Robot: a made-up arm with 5 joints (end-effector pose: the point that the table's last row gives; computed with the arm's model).
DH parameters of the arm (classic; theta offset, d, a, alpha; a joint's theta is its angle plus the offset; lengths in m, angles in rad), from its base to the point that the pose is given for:
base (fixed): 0.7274 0 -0.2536 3.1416
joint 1: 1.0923 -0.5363 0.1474 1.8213
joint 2: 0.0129 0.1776 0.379 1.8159
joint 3: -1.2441 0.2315 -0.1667 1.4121
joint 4: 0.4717 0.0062 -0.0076 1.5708
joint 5: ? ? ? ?
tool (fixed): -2.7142 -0.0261 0 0
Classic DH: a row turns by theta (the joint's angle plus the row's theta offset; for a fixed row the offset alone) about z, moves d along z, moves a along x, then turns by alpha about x.
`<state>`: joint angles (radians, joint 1 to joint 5).
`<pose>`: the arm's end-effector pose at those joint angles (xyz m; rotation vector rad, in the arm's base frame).
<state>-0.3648 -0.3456 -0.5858 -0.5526 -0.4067</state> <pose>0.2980 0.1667 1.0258 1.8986 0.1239 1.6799</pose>
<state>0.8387 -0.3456 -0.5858 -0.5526 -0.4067</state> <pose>0.2986 -0.5031 1.0258 1.4245 -0.8473 0.8168</pose>
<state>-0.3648 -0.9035 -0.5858 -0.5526 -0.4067</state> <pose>0.0394 0.1368 1.1427 1.3558 -0.2164 2.0231</pose>
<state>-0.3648 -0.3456 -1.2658 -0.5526 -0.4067</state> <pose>0.4846 0.0491 1.0316 2.0892 -0.4467 1.0470</pose>
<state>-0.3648 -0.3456 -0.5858 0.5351 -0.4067</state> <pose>0.2963 0.1189 0.8559 1.2329 0.8553 0.9746</pose>
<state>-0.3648 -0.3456 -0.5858 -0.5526 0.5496</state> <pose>0.4097 0.0885 0.9950 2.1033 -0.4898 0.6693</pose>
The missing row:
joint 5: 0.5695 0.0601 -0.1496 1.5938
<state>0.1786 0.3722 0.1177 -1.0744 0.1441</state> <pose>0.4762 -0.1415 0.8129 2.8070 -0.2930 0.9501</pose>
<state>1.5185 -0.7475 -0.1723 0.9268 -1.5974</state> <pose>-0.1030 -0.3704 0.8690 1.6498 0.8264 -0.2904</pose>
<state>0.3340 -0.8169 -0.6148 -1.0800 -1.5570</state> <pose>0.0988 -0.0491 1.0591 0.2677 0.0755 2.3203</pose>
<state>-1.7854 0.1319 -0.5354 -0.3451 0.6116</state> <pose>-0.3970 0.5774 0.7320 1.6632 1.4414 1.0980</pose>
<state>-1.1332 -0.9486 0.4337 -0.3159 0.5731</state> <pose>-0.2794 0.1510 0.9672 1.1725 0.2266 2.5105</pose>
